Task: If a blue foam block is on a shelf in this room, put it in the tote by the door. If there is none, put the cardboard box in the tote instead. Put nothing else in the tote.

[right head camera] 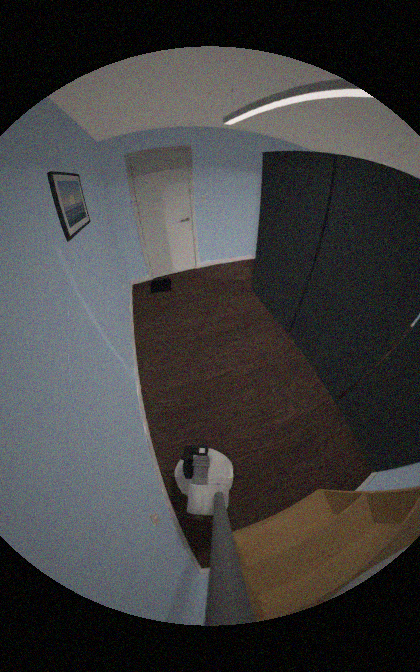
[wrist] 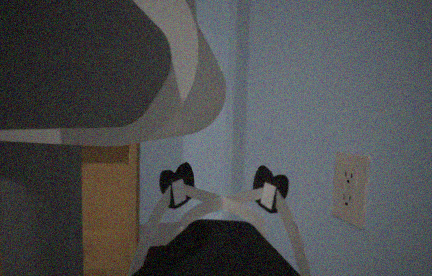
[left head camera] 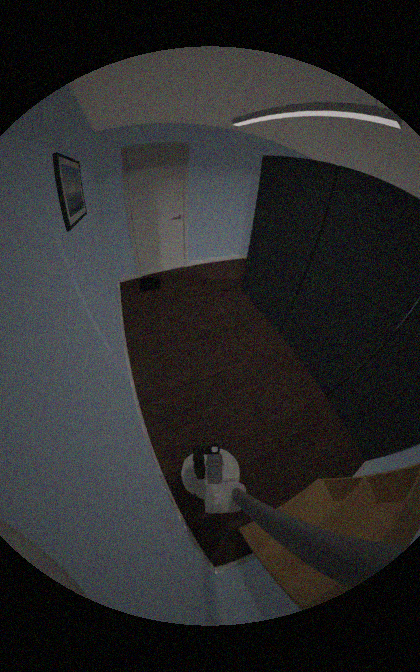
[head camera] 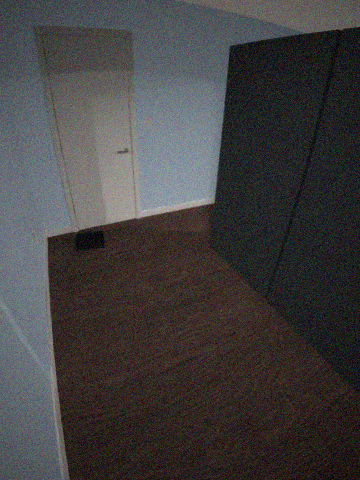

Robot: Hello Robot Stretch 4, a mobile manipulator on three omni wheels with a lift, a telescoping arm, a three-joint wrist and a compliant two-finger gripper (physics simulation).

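Places are measured from the robot's base along level axes (x left, y back, z up), in millimetres.
Pixels of known places: gripper, fingertip midpoint: (wrist: 223,179) (left head camera: 203,500).
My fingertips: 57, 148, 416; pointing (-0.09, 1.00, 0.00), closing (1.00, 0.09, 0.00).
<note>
Behind a point stands the place of what it marks, as x, y, z.
A small black open-topped box, which looks like the tote (head camera: 90,240) @(893, -2420, -24) (left head camera: 149,283) @(898, -2414, -27) (right head camera: 160,285) @(900, -2413, -28), stands on the floor at the foot of the white door. A wooden shelf unit (left head camera: 290,542) (right head camera: 280,540) @(-592, 614, 73) shows at the lower right of both side head views, and part of it shows at the left of the wrist view. What its shelves hold cannot be told. No blue foam block and no cardboard box can be made out. My gripper (wrist: 223,179) @(57, 148, 416) is open and empty in the wrist view, in front of a blue wall.
The white door (head camera: 95,150) @(779, -2783, 930) (left head camera: 157,215) @(755, -2792, 954) (right head camera: 167,220) @(733, -2802, 918) is shut in the far wall. Tall dark panels (head camera: 280,165) @(-786, -1645, 1104) (left head camera: 320,280) (right head camera: 310,270) @(-868, -1472, 822) line the right side. A blue wall runs close along the left, with a framed picture (left head camera: 73,192) @(862, -1138, 1556) (right head camera: 72,205) @(853, -1118, 1549). A wall outlet (wrist: 351,190) @(250, 321, 371) is right of the gripper.
</note>
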